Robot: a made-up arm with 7 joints. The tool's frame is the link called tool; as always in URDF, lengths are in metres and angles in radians.
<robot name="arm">
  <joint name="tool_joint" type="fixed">
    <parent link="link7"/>
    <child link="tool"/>
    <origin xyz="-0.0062 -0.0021 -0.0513" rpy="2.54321 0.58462 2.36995"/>
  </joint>
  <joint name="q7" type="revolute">
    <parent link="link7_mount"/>
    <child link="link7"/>
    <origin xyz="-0.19 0.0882 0.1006" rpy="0 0 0"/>
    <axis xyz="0 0 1"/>
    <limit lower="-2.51" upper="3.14"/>
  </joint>
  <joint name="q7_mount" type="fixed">
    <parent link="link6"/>
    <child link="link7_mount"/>
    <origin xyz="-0.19 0.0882 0.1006" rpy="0 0 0"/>
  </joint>
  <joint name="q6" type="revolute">
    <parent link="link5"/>
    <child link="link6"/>
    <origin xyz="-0.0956 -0.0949 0.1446" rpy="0 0 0"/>
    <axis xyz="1 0 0"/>
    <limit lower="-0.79" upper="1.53"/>
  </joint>
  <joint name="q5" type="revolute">
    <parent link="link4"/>
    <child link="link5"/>
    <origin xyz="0.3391 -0.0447 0.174" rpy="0 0 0"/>
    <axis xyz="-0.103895 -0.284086 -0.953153"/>
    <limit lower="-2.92" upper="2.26"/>
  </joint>
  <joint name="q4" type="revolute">
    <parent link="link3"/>
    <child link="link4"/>
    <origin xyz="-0.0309 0.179 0.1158" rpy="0 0 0"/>
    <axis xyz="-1 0 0"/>
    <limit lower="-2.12" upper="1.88"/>
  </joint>
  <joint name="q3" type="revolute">
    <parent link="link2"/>
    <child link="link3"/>
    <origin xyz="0.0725 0.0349 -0.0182" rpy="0 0 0"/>
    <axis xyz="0 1 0"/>
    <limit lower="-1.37" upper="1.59"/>
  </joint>
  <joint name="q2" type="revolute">
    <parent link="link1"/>
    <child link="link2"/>
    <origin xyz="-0.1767 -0.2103 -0.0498" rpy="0 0 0"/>
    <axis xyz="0 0 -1"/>
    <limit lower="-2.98" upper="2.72"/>
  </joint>
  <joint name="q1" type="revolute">
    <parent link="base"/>
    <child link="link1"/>
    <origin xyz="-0.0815 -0.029 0.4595" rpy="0 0 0"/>
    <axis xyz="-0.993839 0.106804 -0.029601"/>
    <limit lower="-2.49" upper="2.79"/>
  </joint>
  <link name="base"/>
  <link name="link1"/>
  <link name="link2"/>
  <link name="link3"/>
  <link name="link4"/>
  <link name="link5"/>
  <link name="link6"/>
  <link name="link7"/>
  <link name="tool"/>
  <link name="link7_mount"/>
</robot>
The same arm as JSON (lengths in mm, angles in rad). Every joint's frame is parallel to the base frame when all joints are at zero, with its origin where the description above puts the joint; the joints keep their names.
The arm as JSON. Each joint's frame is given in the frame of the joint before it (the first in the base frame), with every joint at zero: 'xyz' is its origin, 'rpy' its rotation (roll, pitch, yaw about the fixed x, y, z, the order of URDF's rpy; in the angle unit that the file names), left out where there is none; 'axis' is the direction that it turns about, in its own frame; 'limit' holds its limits. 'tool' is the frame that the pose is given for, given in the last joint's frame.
{
  "units": {
    "length": "mm",
    "angle": "rad"
  },
  "joints": [
    {
      "name": "q1",
      "type": "revolute",
      "origin": {
        "xyz": [
          -81.5,
          -29.0,
          459.5
        ]
      },
      "axis": [
        -0.993839,
        0.106804,
        -0.029601
      ],
      "limit": {
        "lower": -2.49,
        "upper": 2.79
      }
    },
    {
      "name": "q2",
      "type": "revolute",
      "origin": {
        "xyz": [
          -176.7,
          -210.3,
          -49.8
        ]
      },
      "axis": "-z",
      "limit": {
        "lower": -2.98,
        "upper": 2.72
      }
    },
    {
      "name": "q3",
      "type": "revolute",
      "origin": {
        "xyz": [
          72.5,
          34.9,
          -18.2
        ]
      },
      "axis": "+y",
      "limit": {
        "lower": -1.37,
        "upper": 1.59
      }
    },
    {
      "name": "q4",
      "type": "revolute",
      "origin": {
        "xyz": [
          -30.9,
          179.0,
          115.8
        ]
      },
      "axis": "-x",
      "limit": {
        "lower": -2.12,
        "upper": 1.88
      }
    },
    {
      "name": "q5",
      "type": "revolute",
      "origin": {
        "xyz": [
          339.1,
          -44.7,
          174.0
        ]
      },
      "axis": [
        -0.103895,
        -0.284086,
        -0.953153
      ],
      "limit": {
        "lower": -2.92,
        "upper": 2.26
      }
    },
    {
      "name": "q6",
      "type": "revolute",
      "origin": {
        "xyz": [
          -95.6,
          -94.9,
          144.6
        ]
      },
      "axis": "+x",
      "limit": {
        "lower": -0.79,
        "upper": 1.53
      }
    },
    {
      "name": "q7",
      "type": "revolute",
      "origin": {
        "xyz": [
          -380.0,
          176.4,
          201.2
        ]
      },
      "axis": "+z",
      "limit": {
        "lower": -2.51,
        "upper": 3.14
      }
    }
  ],
  "tool": {
    "origin": {
      "xyz": [
        -6.2,
        -2.1,
        -51.3
      ],
      "rpy": [
        2.5432,
        0.5846,
        2.3699
      ]
    }
  }
}

